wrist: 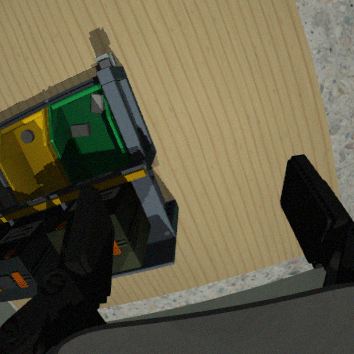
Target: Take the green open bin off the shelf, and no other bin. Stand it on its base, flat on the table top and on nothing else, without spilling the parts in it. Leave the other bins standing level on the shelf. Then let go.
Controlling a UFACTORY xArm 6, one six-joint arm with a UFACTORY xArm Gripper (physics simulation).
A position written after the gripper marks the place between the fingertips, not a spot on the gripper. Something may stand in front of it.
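Note:
A green open bin [82,157] is part of the scene, and so is the gripper [195,193].

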